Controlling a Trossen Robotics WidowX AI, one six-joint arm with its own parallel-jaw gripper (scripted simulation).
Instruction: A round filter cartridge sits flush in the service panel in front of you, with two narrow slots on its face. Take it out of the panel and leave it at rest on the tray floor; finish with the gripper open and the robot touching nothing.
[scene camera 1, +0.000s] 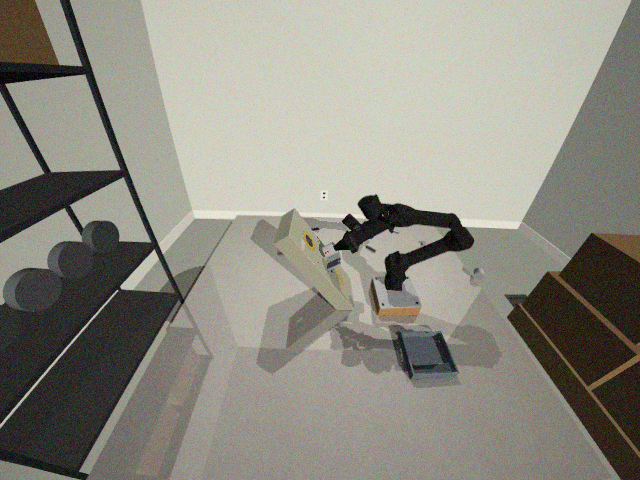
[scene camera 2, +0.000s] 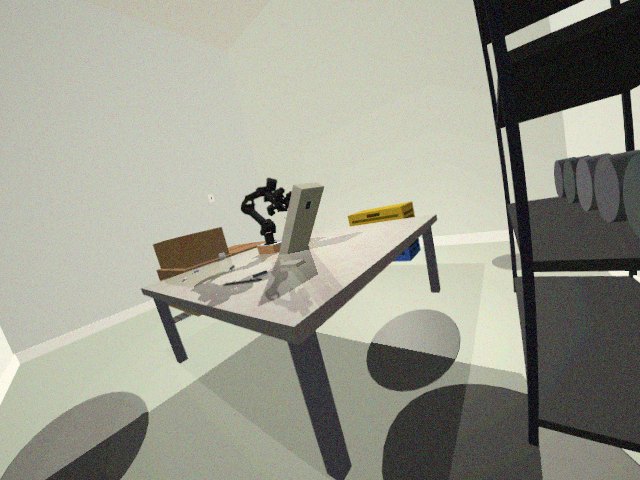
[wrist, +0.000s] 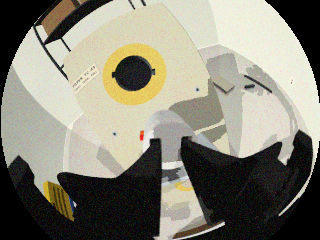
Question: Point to my gripper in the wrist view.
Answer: At 169, 144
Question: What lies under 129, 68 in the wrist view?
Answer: A beige service panel.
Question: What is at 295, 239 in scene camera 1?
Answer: A beige service panel.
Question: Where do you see a round filter cartridge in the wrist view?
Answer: At 166, 126
